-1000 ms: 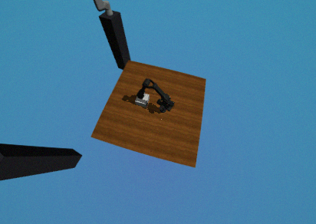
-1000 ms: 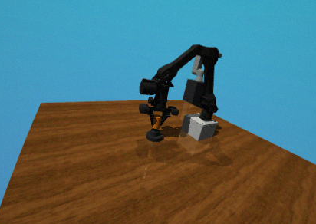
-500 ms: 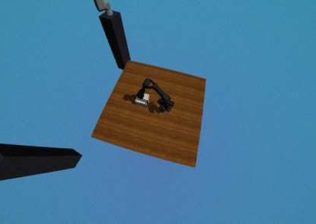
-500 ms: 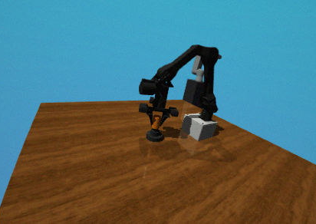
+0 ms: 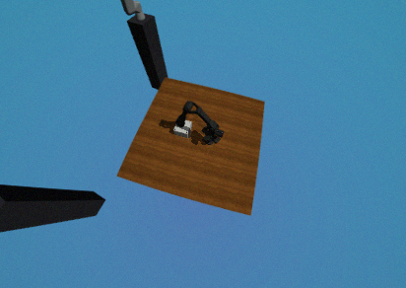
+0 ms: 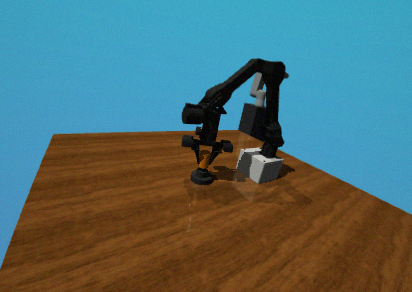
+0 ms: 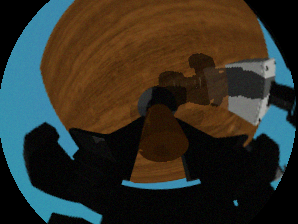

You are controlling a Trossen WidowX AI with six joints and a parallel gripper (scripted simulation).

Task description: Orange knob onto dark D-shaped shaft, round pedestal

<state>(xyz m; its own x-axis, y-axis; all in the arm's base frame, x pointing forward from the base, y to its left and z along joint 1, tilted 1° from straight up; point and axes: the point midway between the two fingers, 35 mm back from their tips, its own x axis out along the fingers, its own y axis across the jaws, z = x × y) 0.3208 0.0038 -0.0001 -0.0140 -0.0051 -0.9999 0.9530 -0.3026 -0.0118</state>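
My gripper tip is now 2 cm below the orange knob. The rest, counted from my gripper tip: round dark pedestal 4 cm below.
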